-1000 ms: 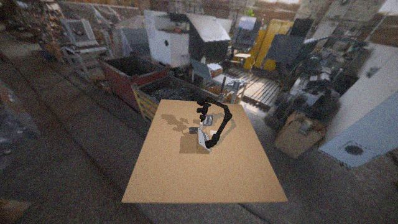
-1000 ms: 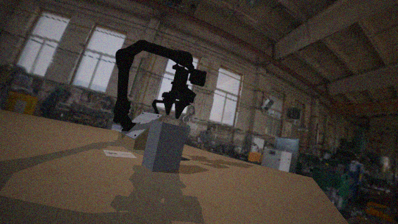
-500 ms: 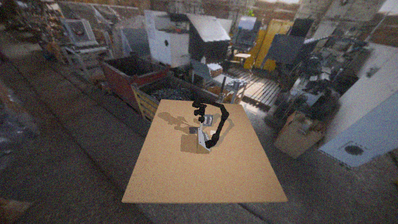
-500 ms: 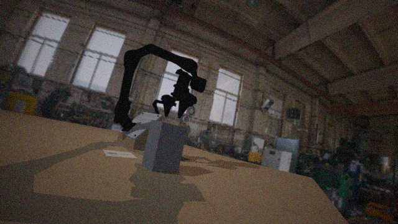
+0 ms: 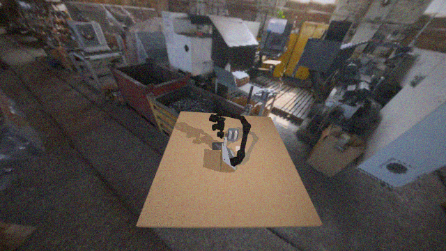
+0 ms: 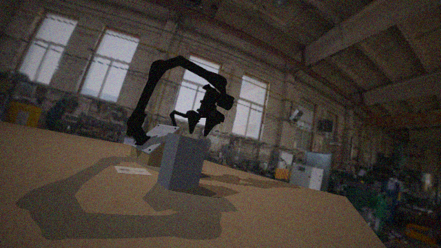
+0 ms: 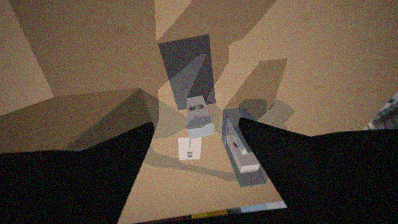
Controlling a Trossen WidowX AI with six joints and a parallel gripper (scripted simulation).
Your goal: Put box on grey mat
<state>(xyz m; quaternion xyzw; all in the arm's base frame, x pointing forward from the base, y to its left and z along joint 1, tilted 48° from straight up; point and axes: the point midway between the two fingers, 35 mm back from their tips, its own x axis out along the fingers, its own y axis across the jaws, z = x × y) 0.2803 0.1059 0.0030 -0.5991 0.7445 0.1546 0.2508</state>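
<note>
My gripper tip is now 1 cm to the right of the grey mat and 16 cm above it. The rest, counted from my gripper tip: paper: 6 cm behind, 21 cm to the right, 16 cm below.
</note>
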